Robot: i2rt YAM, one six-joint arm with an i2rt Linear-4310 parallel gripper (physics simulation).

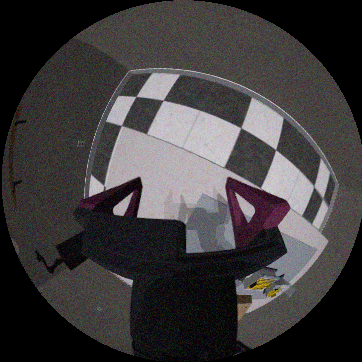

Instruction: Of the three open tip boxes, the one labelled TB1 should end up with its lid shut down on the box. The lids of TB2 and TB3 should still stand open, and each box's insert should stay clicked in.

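Places are measured from the arm's base along level axes (x ahead, y left, z up), in millimetres.
Pixels of known places: gripper, fingertip midpoint: [183, 181].
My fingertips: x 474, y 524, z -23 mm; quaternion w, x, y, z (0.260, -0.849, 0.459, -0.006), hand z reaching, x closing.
Note:
Behind a point stands the place of what it marks.
My gripper [183, 181] @[x 474, y 524, z -23 mm] is open, with its two maroon fingers wide apart above the pale table top [150, 157] @[x 424, y 653, z -196 mm] and nothing between them. At the lower right, beyond the gripper body, grey box parts with a yellow insert [261, 284] @[x 314, y 57, z -135 mm] show, with another yellow patch [273, 292] @[x 277, y -169, z -136 mm] close beside it. They are small and partly cut off by the gripper body, so I cannot tell how many boxes show, how their lids stand or whether the inserts are clicked in. No TB1, TB2 or TB3 label is readable.
A blue-grey sheet [297, 252] @[x 492, y -33, z -193 mm] lies at the right. A blue-grey patch [197, 242] @[x 309, y 399, z -193 mm] with shadows on it shows below the fingers. A brown object [243, 306] @[x 139, y -73, z -111 mm] is partly hidden beside the gripper body. A black object [72, 250] shows at the left. The table edge borders checkered floor [210, 135].

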